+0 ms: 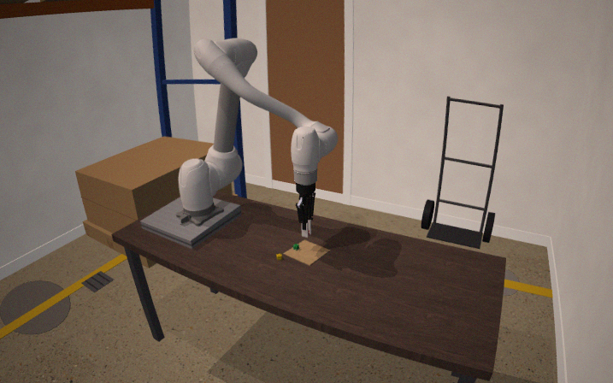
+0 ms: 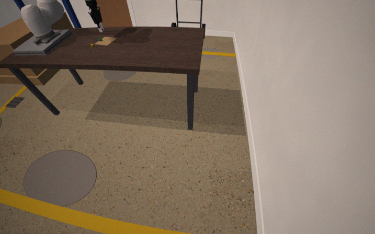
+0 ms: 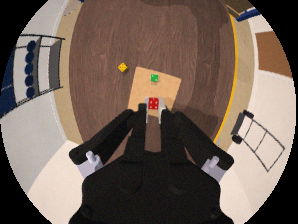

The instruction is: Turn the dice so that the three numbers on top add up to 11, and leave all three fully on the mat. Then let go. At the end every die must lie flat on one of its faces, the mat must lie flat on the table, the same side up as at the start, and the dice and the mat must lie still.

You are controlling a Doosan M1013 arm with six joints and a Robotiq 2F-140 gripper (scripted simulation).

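Right now the tan mat is 12 cm below my hand. The rest, counted from my hand: green die (11 cm below, 5 cm behind, 1 cm to the right); then red die (2 cm below); then yellow die (11 cm below, 10 cm to the right, 7 cm behind).
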